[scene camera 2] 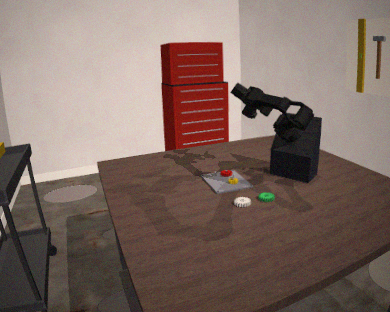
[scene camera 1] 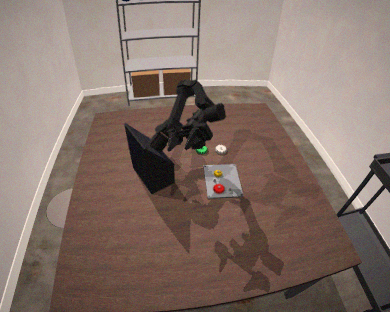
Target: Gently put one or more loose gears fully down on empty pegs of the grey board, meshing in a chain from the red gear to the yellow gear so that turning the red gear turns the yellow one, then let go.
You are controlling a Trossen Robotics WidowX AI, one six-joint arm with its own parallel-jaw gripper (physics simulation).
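Pixels of known places: gripper, fingertip midpoint: point(scene camera 1: 176, 150); arm's base, link origin: point(scene camera 2: 292, 136) point(scene camera 1: 154, 147).
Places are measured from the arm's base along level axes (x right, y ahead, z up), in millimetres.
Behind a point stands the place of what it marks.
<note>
The grey board point(scene camera 1: 231, 175) {y 370, x -8, z -181 mm} point(scene camera 2: 219, 187) {y 374, x -45, z -181 mm} lies on the wooden table. The red gear point(scene camera 1: 218, 188) {y 297, x 90, z -164 mm} point(scene camera 2: 226, 173) {y 307, x 62, z -166 mm} and the yellow gear point(scene camera 1: 218, 173) {y 302, x -4, z -164 mm} point(scene camera 2: 233, 181) {y 304, x -26, z -170 mm} sit on its pegs. Two small empty pegs point(scene camera 1: 214, 179) {y 281, x 33, z -167 mm} point(scene camera 1: 230, 188) {y 354, x 89, z -165 mm} stand beside them. A loose green gear point(scene camera 1: 202, 150) {y 226, x -176, z -171 mm} point(scene camera 2: 266, 197) {y 230, x -213, z -174 mm} and a loose white gear point(scene camera 1: 221, 149) {y 331, x -192, z -173 mm} point(scene camera 2: 242, 202) {y 337, x -221, z -174 mm} lie flat on the table just off the board's edge. My gripper point(scene camera 1: 195, 143) point(scene camera 2: 238, 90) is open and empty. It hangs high above the table, well clear of the gears; in scene camera 1 it partly covers the green gear.
The arm's black base block point(scene camera 1: 150, 164) {y 1, x 110, z 2 mm} point(scene camera 2: 296, 155) {y 13, x -69, z -68 mm} stands on the table beside the gears. A metal shelf rack point(scene camera 1: 121, 46) with brown boxes stands behind the table. A red tool cabinet point(scene camera 2: 194, 93) stands against the wall.
</note>
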